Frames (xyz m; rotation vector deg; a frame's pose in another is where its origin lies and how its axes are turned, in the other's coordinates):
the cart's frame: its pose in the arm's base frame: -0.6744 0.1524 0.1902 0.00 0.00 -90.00
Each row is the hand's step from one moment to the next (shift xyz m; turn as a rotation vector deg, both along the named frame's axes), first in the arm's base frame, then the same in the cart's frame.
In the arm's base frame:
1: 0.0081 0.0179 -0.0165 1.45 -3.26 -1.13
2: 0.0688 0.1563 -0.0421 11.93 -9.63 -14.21
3: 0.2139 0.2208 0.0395 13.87 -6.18 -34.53
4: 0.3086 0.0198 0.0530 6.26 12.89 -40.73
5: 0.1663 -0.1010 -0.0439 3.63 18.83 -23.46
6: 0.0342 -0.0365 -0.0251 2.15 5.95 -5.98
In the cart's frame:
1: -0.0179 0.0081 -0.0165 3.26 1.45 -1.13
2: -0.1563 0.0688 -0.0421 9.63 11.93 -14.21
3: -0.2208 0.2139 0.0395 6.18 13.87 -34.53
4: -0.0198 0.3086 0.0530 -12.89 6.26 -40.73
5: 0.1010 0.1663 -0.0439 -18.83 3.63 -23.46
6: 0.0365 0.0342 -0.0251 -5.95 2.15 -5.98

